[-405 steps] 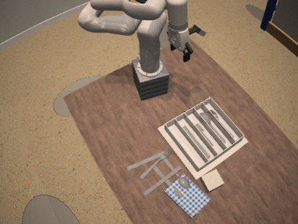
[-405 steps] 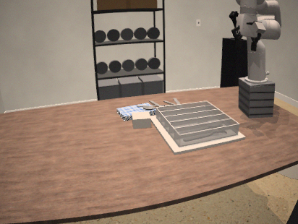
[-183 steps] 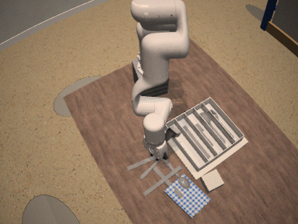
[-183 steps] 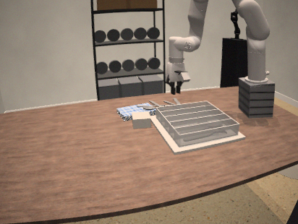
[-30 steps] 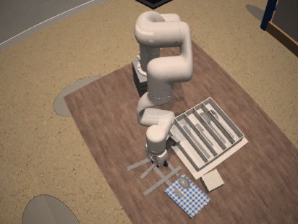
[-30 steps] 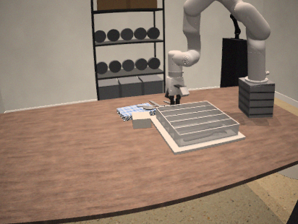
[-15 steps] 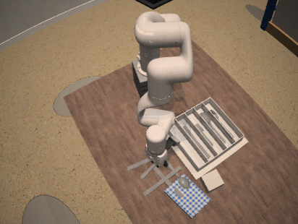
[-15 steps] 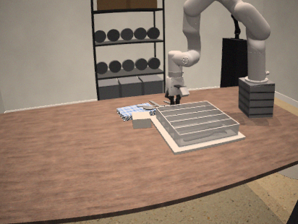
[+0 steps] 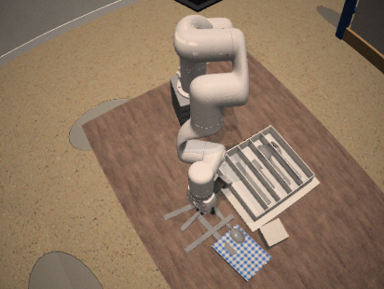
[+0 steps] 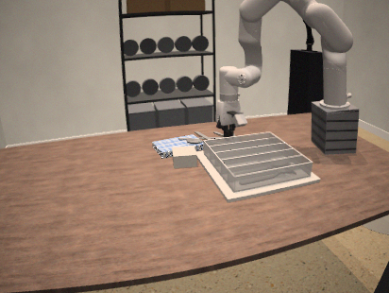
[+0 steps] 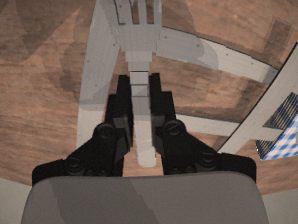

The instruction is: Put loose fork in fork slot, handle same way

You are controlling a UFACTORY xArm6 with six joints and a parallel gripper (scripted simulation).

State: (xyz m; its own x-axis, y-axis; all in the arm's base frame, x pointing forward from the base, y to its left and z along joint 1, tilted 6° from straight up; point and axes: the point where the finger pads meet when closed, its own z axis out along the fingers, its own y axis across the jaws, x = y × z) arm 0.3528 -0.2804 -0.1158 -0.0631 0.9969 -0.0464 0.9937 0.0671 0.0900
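My gripper is now 260 mm to the right of the tray, 60 mm short of it and 30 mm below it. From my hand the other things lie so: box 250 mm ahead, 110 mm to the left.
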